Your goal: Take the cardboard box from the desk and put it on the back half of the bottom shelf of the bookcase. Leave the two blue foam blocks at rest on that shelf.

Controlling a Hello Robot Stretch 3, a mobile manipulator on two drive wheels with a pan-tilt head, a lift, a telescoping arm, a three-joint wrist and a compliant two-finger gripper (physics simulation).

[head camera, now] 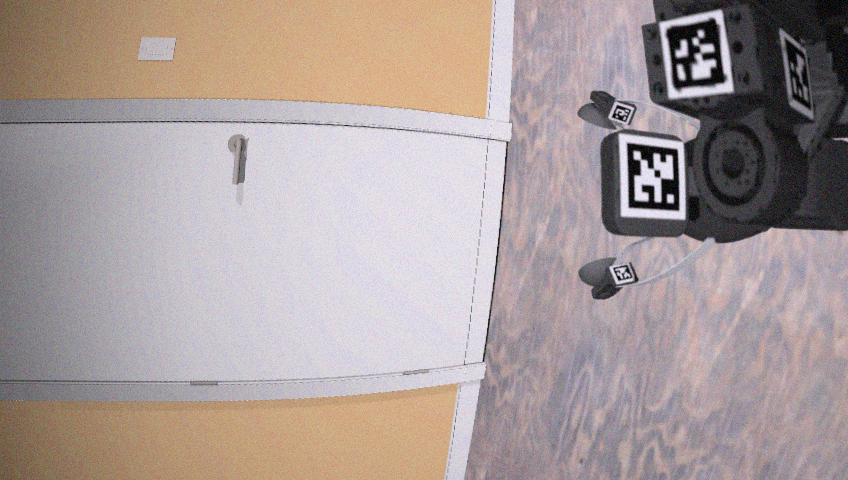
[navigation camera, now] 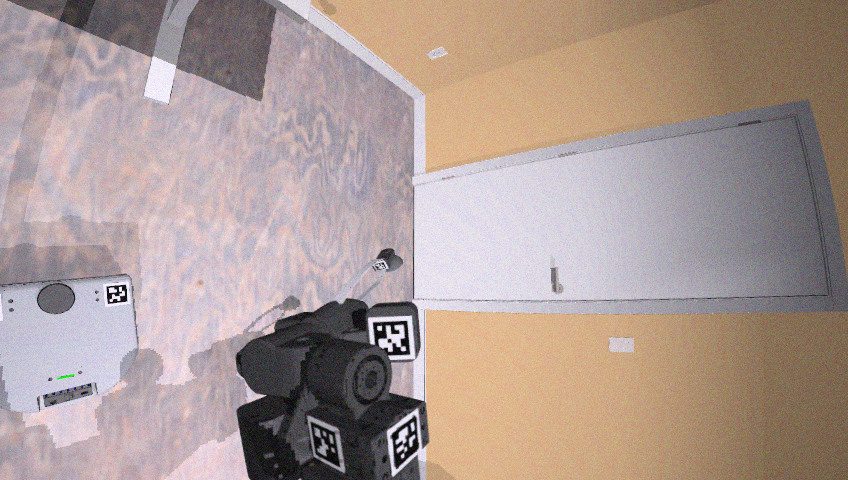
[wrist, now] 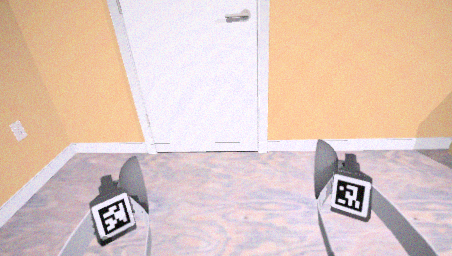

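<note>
My gripper is open and empty, with its two fingers wide apart above the wood-patterned floor, facing a white door. In the navigation camera view one fingertip shows and the other is hidden behind the wrist. The cardboard box, the bookcase with its bottom shelf and the two blue foam blocks do not show in the present views. A white leg with a flat foot, resembling a desk leg, shows at the top left of the navigation camera view; no desk top shows.
The closed white door stands in the orange wall, beyond the fingers. White baseboards run along the wall's foot. The robot's pale base is at the lower left of the navigation camera view.
</note>
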